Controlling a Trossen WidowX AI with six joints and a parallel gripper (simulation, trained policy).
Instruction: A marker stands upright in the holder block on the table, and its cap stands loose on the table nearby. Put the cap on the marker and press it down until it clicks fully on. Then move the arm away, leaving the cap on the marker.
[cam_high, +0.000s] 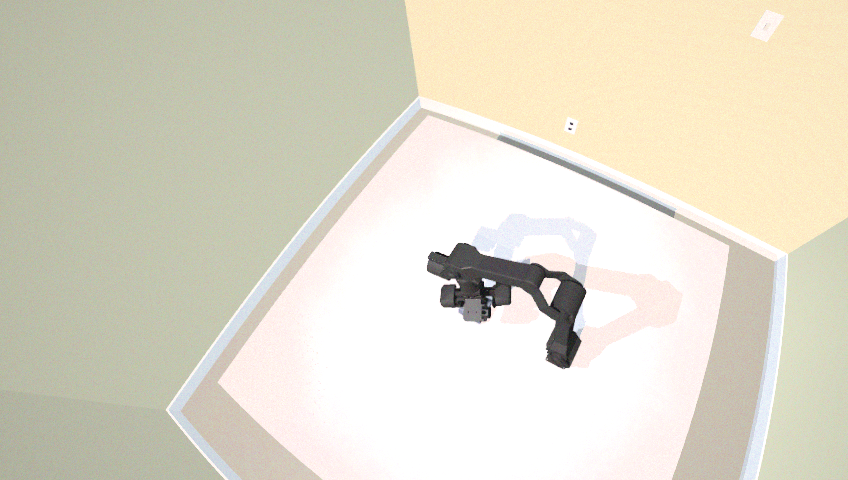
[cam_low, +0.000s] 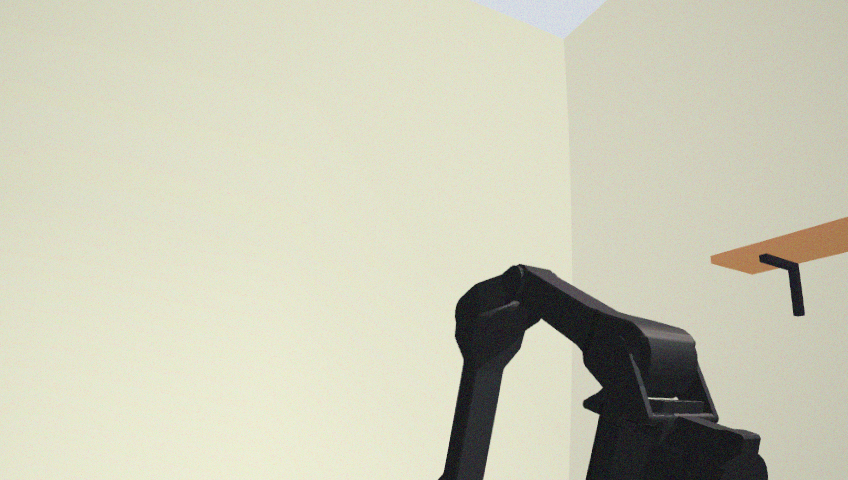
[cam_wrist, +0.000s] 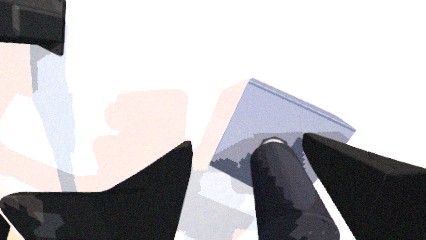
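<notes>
Right now my gripper tip is 2 cm short of the dark cylindrical cap and 3 cm below it.
</notes>
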